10 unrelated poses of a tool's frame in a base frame.
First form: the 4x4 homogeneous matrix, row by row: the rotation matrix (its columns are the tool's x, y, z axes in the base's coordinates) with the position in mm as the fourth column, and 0 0 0 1 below. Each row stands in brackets.
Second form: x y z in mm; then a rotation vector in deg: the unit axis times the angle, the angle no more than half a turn. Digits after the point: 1 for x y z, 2 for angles. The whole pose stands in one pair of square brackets.
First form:
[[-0.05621, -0.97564, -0.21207, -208.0], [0.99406, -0.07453, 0.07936, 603.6], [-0.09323, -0.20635, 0.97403, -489.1], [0, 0, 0, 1]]
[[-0.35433, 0.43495, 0.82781, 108.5], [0.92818, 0.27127, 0.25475, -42.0], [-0.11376, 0.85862, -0.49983, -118.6], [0, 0, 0, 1]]
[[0.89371, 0.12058, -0.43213, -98.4], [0.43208, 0.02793, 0.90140, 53.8], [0.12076, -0.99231, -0.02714, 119.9], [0, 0, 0, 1]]
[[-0.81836, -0.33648, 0.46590, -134.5], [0.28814, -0.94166, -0.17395, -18.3], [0.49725, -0.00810, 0.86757, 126.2], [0, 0, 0, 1]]
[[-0.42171, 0.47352, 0.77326, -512.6], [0.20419, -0.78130, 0.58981, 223.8], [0.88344, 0.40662, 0.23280, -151.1], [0, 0, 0, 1]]
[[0.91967, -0.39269, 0.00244, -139.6], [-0.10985, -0.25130, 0.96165, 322.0], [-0.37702, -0.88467, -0.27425, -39.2], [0, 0, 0, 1]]
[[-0.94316, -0.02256, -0.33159, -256.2], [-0.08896, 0.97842, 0.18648, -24.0], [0.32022, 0.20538, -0.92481, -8.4], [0, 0, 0, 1]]
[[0.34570, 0.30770, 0.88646, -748.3], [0.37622, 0.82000, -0.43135, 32.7], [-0.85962, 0.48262, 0.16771, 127.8], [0, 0, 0, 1]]
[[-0.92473, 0.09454, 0.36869, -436.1], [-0.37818, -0.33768, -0.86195, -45.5], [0.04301, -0.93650, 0.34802, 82.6], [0, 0, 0, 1]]
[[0.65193, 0.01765, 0.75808, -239.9], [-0.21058, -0.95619, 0.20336, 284.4], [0.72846, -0.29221, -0.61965, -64.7], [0, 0, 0, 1]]
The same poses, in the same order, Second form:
[-208.0, 603.6, -489.1, -13.54, -5.63, 93.35]
[108.5, -42.0, -118.6, 70.30, 109.62, 57.42]
[-98.4, 53.8, 119.9, -88.20, -25.75, 14.51]
[-134.5, -18.3, 126.2, 41.30, -7.81, 155.55]
[-512.6, 223.8, -151.1, -90.62, -54.50, -133.24]
[-139.6, 322.0, -39.2, -104.26, 21.43, 15.97]
[-256.2, -24.0, -8.4, 4.64, -159.97, -16.30]
[-748.3, 32.7, 127.8, 37.26, 71.19, 2.79]
[-436.1, -45.5, 82.6, -21.02, 91.80, -133.25]
[-239.9, 284.4, -64.7, -148.87, 8.90, -68.56]

